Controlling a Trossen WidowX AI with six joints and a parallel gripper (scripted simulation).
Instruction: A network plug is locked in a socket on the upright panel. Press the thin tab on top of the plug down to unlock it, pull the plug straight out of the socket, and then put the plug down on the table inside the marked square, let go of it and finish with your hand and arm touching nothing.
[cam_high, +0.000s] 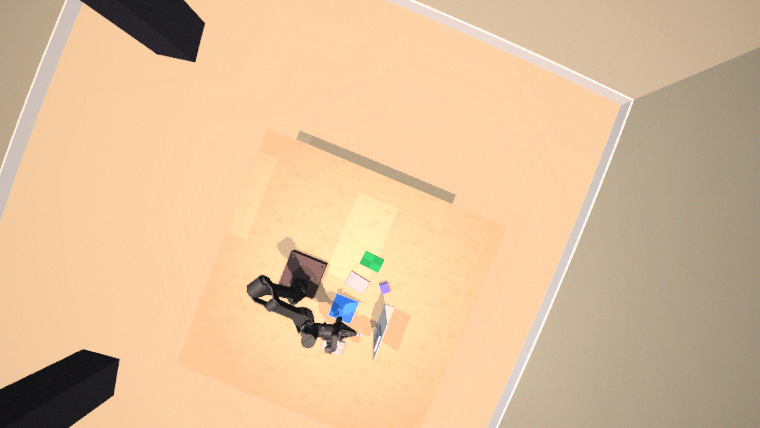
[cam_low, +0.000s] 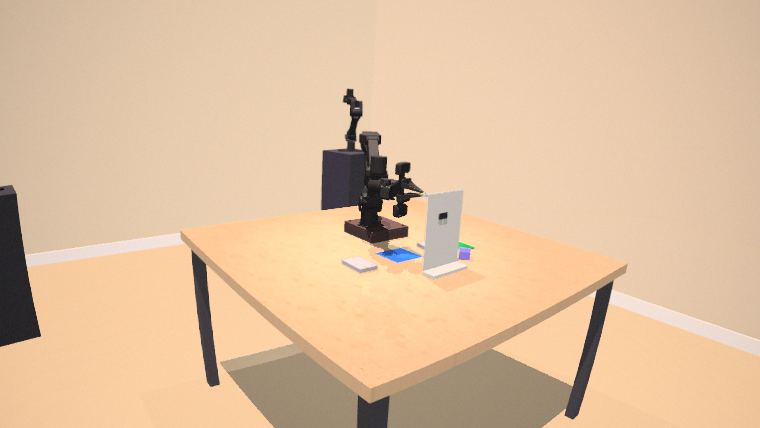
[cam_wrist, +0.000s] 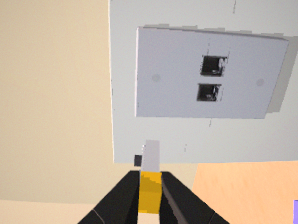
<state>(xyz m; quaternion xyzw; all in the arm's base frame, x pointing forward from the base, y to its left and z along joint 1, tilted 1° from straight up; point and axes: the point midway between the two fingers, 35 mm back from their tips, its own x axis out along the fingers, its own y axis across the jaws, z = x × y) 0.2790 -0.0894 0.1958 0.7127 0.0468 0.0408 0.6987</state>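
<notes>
Now: the blue marked square 9 cm behind my gripper tip and 23 cm below it. The rest, counted from my gripper tip: network plug (right at my gripper tip); purple cube (9 cm ahead, 16 cm to the left, 22 cm below); upright panel (11 cm ahead, 2 cm to the right, 12 cm below).
</notes>
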